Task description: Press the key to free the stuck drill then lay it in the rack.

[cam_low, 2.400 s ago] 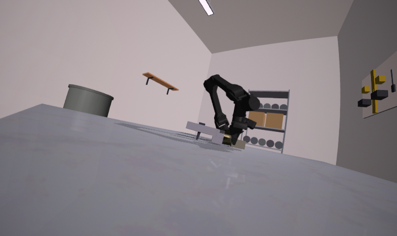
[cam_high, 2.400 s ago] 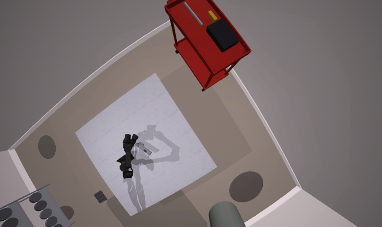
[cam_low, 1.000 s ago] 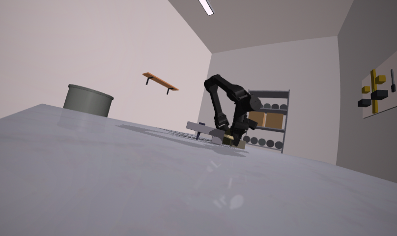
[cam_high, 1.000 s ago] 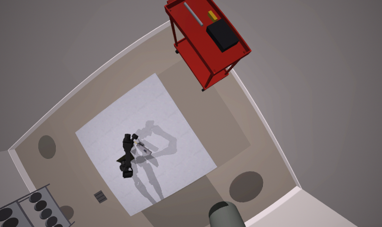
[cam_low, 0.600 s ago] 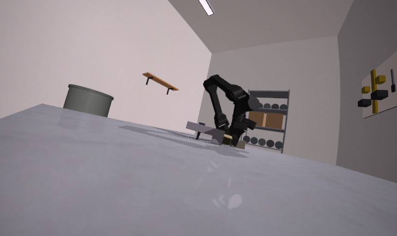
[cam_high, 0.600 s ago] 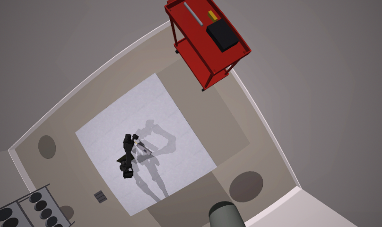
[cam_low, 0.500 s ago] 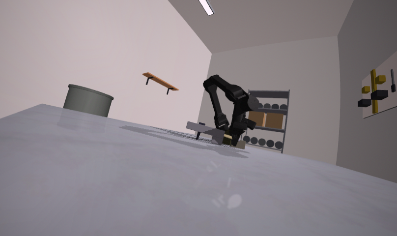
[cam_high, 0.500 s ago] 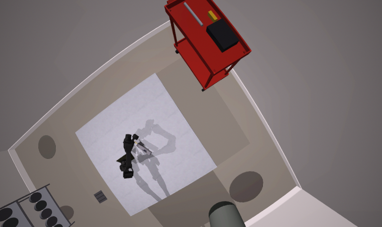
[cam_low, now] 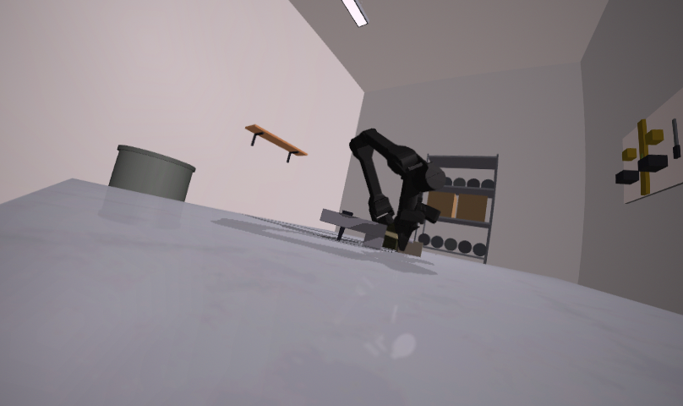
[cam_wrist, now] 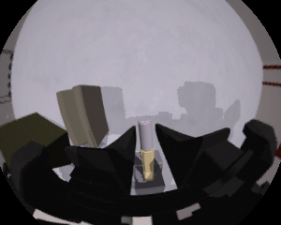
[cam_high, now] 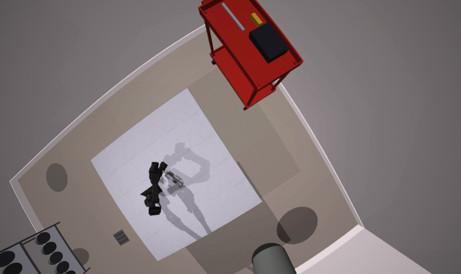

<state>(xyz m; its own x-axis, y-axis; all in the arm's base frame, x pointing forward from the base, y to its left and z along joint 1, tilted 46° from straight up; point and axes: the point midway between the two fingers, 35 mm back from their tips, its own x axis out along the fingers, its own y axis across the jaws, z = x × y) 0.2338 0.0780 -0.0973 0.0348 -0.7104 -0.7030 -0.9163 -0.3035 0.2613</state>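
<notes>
My gripper tip is now 4 cm to the left of the drill, 4 cm below it and 1 cm short of it. Also, from my gripper tip: grey block (13 cm to the right, 5 cm ahead, 4 cm above).
</notes>
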